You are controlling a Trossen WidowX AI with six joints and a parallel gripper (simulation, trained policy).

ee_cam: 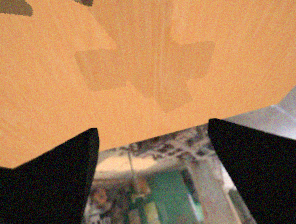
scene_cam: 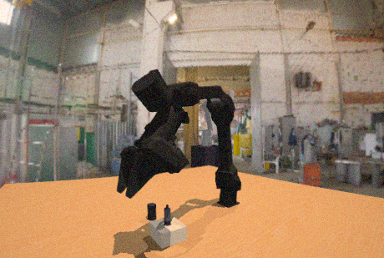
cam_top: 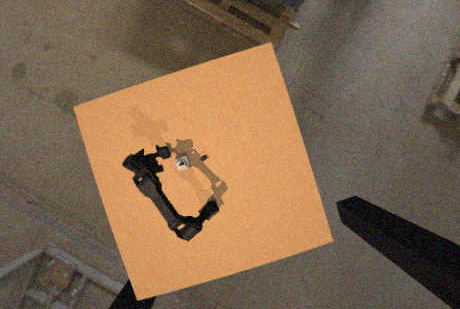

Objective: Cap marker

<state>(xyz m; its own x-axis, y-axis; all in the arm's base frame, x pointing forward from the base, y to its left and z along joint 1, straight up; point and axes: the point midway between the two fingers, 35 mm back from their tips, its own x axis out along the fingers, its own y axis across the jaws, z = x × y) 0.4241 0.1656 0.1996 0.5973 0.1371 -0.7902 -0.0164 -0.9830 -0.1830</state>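
My gripper tip is 150 mm past the dark cap, 220 mm to the left of it and 150 mm above it. Round my gripper tip: holder block (140 mm behind, 90 mm to the right, 150 mm below).
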